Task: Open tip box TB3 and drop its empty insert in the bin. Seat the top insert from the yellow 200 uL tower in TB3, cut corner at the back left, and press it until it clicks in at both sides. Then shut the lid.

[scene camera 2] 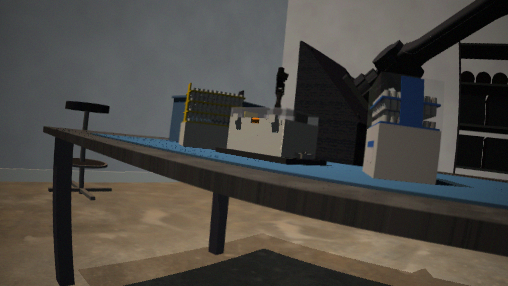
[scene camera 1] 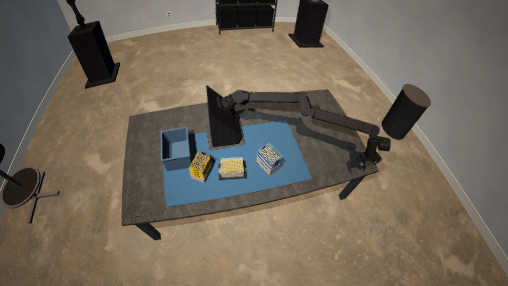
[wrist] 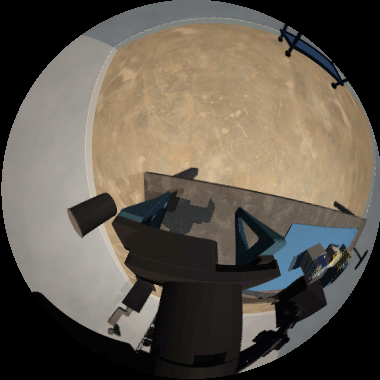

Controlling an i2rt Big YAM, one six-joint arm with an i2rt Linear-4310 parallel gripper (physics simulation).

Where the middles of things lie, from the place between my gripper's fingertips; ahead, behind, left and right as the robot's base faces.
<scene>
Now: the blue-and-white tip tower [wrist: 315,261] 25 cm behind my hand, 51 cm to the right of it and 9 cm below it. From my hand the other things lie so: blue bin [scene camera 1: 175,147]: 44 cm behind, 103 cm to the right, 9 cm below.
</scene>
